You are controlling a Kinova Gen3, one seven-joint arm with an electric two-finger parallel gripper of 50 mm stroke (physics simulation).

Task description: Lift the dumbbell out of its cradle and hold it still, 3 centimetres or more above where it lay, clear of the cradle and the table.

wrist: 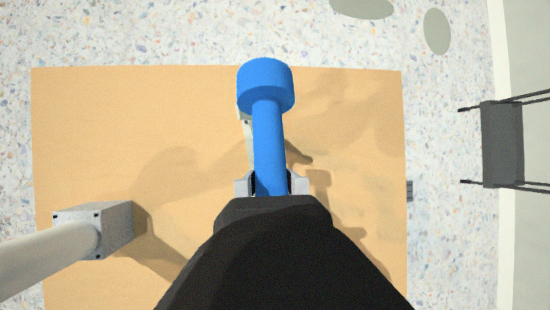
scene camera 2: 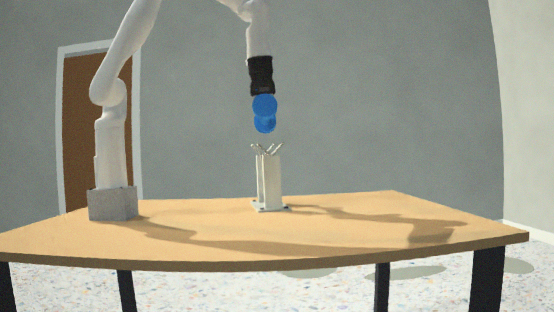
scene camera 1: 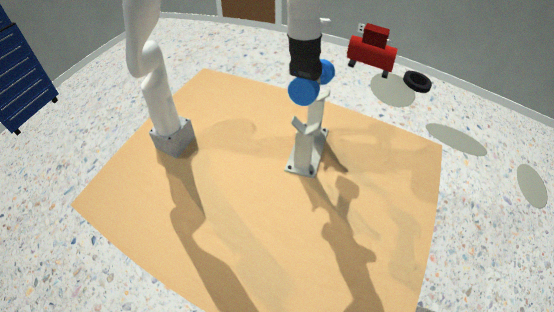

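Seen in the pictures: gripper, fingertip midpoint: (wrist: 271, 177); arm's base, origin of the base link: (wrist: 79, 238) (scene camera 2: 112, 187) (scene camera 1: 168, 126).
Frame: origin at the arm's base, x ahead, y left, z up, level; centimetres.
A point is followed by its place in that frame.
Observation:
The blue dumbbell (scene camera 1: 303, 91) {x 46.5, y 4.9, z 23.0 cm} (scene camera 2: 264, 105) {x 45.9, y 4.9, z 22.3 cm} (wrist: 268, 145) {x 46.6, y 15.0, z 22.3 cm} hangs in the air above its cradle. In the scene camera 2 view it is tilted, with its far head lower than its near head, and a gap shows between the lower head and the cradle's forks. The pale cradle (scene camera 1: 302, 152) {x 47.5, y 5.2, z 0.0 cm} (scene camera 2: 272, 182) {x 47.4, y 5.2, z -0.4 cm} (wrist: 249, 145) {x 42.9, y 17.4, z -8.1 cm} stands upright on the table (scene camera 1: 240, 170) {x 29.2, y -2.0, z -8.9 cm} (scene camera 2: 320, 220) {x 56.9, y -15.4, z -8.9 cm} (wrist: 100, 120) {x 0.4, y 30.5, z -8.9 cm}, its V-shaped forks empty. My gripper (scene camera 1: 306, 78) {x 46.6, y 11.1, z 19.7 cm} (scene camera 2: 263, 95) (wrist: 271, 177) {x 46.6, y 11.1, z 19.7 cm} is shut on the dumbbell's handle, one finger on each side in the wrist view. The heads and gripper body hide the fingers in both scene views.
The arm's grey base block (scene camera 1: 172, 137) {x 4.8, y -4.0, z 0.1 cm} (scene camera 2: 113, 204) {x 1.7, y -5.7, z -4.2 cm} (wrist: 117, 227) {x 5.6, y 0.0, z -3.9 cm} stands on the table to the left of the cradle. A red machine (scene camera 1: 372, 52) and a black ring (scene camera 1: 411, 76) are on the floor beyond the table. A blue cabinet (scene camera 1: 22, 75) stands at the far left.

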